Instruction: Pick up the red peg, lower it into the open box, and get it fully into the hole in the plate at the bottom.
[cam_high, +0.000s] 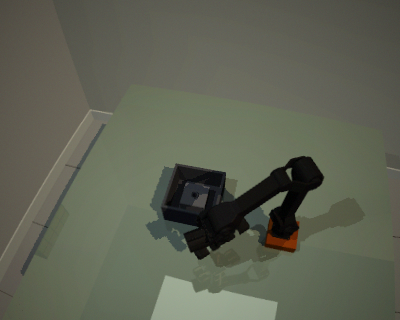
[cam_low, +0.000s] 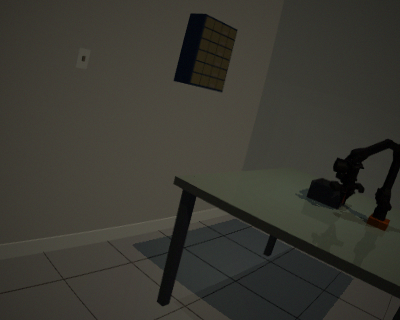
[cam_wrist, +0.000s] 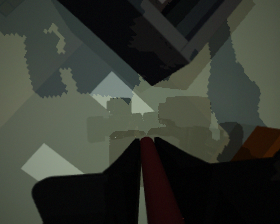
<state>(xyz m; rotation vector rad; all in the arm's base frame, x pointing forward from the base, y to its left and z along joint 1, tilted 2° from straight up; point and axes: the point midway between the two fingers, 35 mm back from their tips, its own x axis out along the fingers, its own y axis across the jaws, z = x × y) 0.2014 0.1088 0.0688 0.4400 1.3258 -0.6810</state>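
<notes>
Right now my gripper tip is 150 mm to the left of the grey plate, 130 mm short of it and 20 mm above it. The rest, counted from my gripper tip: red peg 30 mm above, 10 mm to the left; dark box 150 mm to the right, 130 mm ahead, 40 mm below.
</notes>
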